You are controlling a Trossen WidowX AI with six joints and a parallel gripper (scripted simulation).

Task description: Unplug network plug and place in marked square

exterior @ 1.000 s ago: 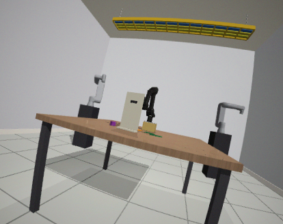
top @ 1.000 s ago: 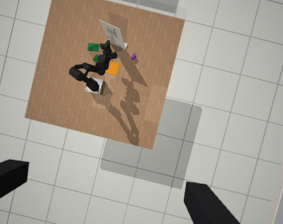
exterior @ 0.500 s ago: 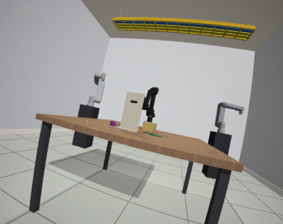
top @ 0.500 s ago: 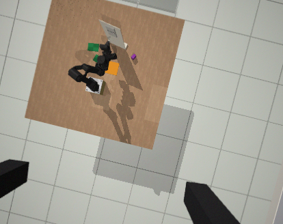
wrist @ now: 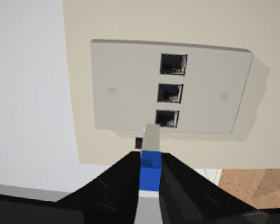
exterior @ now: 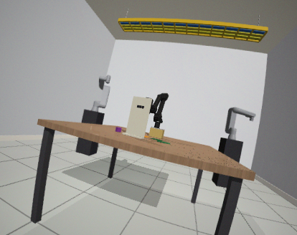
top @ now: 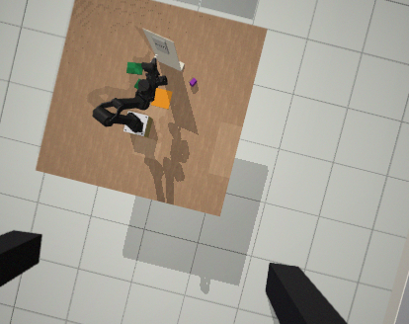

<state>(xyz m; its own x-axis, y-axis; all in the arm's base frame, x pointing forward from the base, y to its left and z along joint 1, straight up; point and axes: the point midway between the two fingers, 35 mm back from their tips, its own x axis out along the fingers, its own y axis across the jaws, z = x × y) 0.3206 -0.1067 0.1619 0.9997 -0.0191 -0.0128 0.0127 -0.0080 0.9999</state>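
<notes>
Now: the orange square 130 mm behind my gripper tip, 10 mm to the left of it and 260 mm below it. Also, from my gripper tip: thin pale tab: 10 mm ahead; then upright panel: 90 mm ahead, 20 mm to the right, 110 mm below; then network plug: 10 mm ahead.
</notes>
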